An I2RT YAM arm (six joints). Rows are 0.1 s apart.
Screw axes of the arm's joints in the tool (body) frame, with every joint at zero. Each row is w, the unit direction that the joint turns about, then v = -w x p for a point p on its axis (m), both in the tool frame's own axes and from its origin. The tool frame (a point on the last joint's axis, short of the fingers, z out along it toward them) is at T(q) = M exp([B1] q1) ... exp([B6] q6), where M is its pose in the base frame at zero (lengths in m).
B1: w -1 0 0 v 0.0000 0.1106 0.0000
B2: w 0 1 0 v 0.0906 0.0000 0.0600
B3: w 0 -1 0 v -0.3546 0.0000 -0.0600
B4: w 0 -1 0 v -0.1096 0.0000 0.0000
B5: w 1 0 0 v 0.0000 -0.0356 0.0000
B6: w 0 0 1 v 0.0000 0.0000 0.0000
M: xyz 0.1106 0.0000 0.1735 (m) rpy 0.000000 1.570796 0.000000 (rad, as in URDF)
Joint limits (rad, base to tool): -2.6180..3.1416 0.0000..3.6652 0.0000..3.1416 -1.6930..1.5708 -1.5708..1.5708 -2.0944..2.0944
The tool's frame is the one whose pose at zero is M.
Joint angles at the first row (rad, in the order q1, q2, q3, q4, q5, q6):
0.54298, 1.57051, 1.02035, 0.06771, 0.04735, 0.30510
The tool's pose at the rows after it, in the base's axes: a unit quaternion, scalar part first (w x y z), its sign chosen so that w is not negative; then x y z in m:
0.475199, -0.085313, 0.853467, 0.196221, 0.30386, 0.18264, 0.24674
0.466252, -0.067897, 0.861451, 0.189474, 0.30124, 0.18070, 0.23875
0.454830, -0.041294, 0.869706, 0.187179, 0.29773, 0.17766, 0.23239
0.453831, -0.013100, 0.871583, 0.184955, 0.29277, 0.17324, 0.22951
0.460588, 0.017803, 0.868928, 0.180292, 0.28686, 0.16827, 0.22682
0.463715, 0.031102, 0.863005, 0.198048, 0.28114, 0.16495, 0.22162
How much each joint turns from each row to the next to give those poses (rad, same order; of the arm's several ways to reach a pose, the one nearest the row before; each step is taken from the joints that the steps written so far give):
0.00308, -0.00578, -0.01457, -0.00023, 0.00100, 0.01273
0.00156, 0.00024, -0.02288, -0.00290, 0.02380, 0.03052
0.00002, -0.00612, -0.02206, -0.01163, 0.02182, 0.05145
-0.00039, -0.01982, -0.02940, 0.00347, 0.03000, 0.04802
0.00116, -0.02500, -0.03835, 0.02001, 0.04408, 0.04671
-0.00078, -0.01908, -0.04942, 0.05405, -0.01149, 0.03434

